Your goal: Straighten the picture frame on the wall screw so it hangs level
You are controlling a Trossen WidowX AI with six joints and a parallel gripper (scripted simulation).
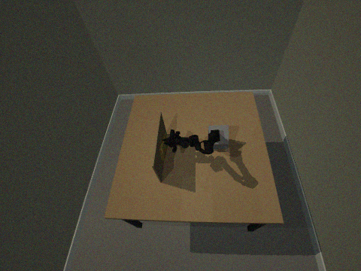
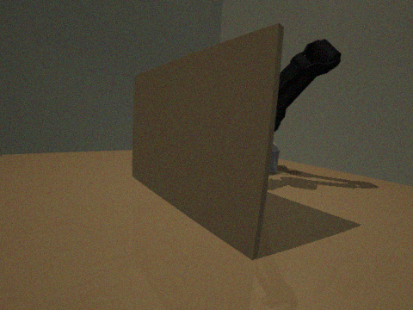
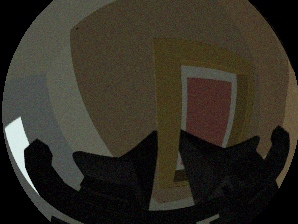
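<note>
Now: gripper tip 50 mm above the picture frame, 20 mm to the right of it and 10 mm short of it. From my gripper tip the other things lie so: brown wall panel (60 mm below, 20 mm ahead, 10 mm to the left).
</note>
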